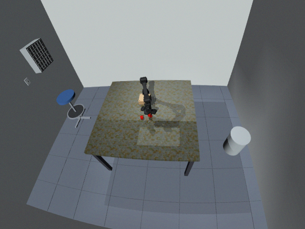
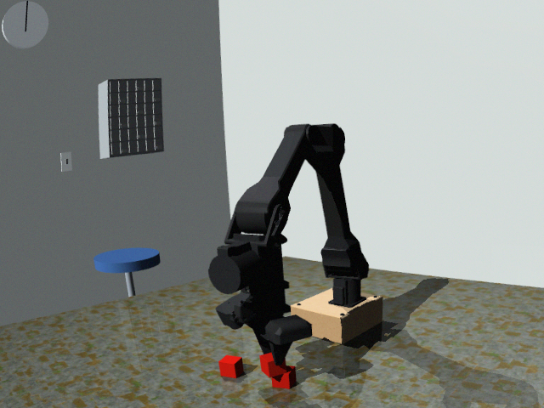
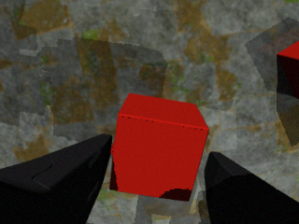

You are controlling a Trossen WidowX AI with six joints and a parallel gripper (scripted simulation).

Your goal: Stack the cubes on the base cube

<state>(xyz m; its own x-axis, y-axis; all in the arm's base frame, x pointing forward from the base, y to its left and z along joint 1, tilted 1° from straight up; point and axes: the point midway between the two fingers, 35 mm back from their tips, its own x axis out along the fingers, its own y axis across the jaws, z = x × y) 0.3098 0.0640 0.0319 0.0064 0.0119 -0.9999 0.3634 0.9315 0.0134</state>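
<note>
Right now my gripper tip is 40 mm above the red base cube, 20 mm past it and 10 mm to the right of it.
</note>
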